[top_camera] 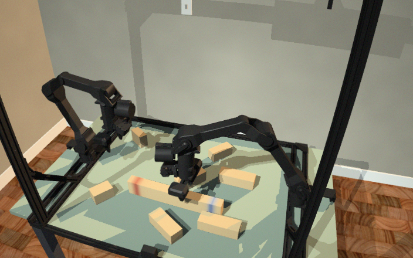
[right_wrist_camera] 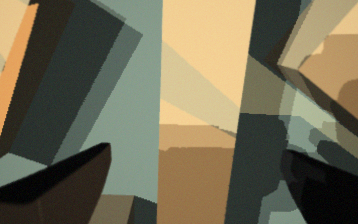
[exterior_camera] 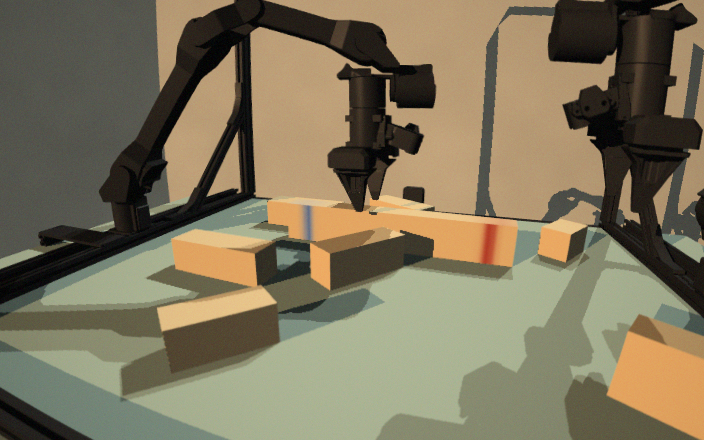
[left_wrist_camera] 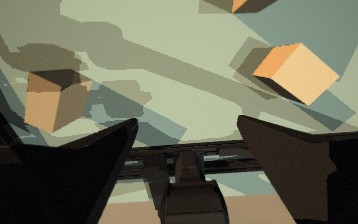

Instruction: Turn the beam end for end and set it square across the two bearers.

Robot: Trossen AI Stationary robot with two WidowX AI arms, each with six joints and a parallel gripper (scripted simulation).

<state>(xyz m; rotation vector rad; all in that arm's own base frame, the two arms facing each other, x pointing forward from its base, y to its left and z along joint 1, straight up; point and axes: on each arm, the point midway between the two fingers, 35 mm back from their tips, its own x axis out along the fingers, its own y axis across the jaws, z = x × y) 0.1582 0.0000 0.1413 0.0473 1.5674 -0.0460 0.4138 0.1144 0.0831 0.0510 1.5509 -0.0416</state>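
The beam is 70 mm below my right hand and 50 mm to the left of it.
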